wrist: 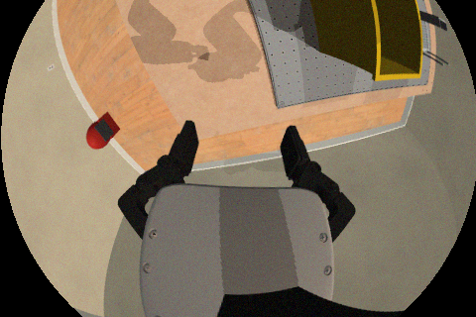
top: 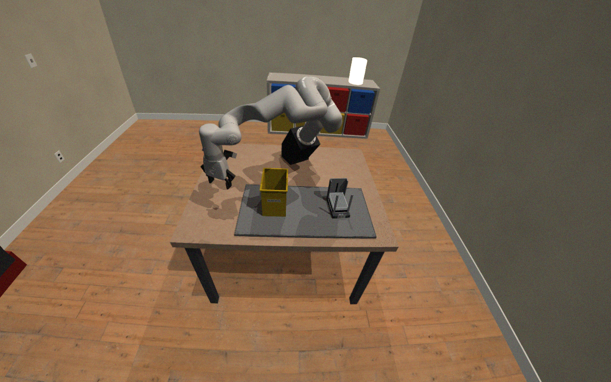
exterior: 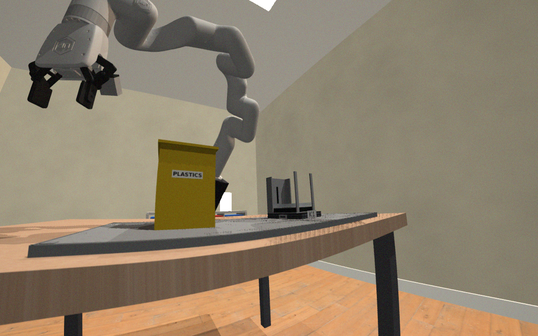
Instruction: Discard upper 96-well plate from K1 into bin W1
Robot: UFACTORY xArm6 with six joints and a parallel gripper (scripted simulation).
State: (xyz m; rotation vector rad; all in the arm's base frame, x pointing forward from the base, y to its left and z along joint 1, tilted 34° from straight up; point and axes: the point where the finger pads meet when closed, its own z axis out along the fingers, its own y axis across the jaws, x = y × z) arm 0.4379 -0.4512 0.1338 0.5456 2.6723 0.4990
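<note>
My gripper is now 580 mm to the right of the 96-well plate, 190 mm above it and 120 mm past it. The rest, counted from my hand: yellow plastics bin W1: 240 mm to the left, 140 mm below, 110 mm behind.
</note>
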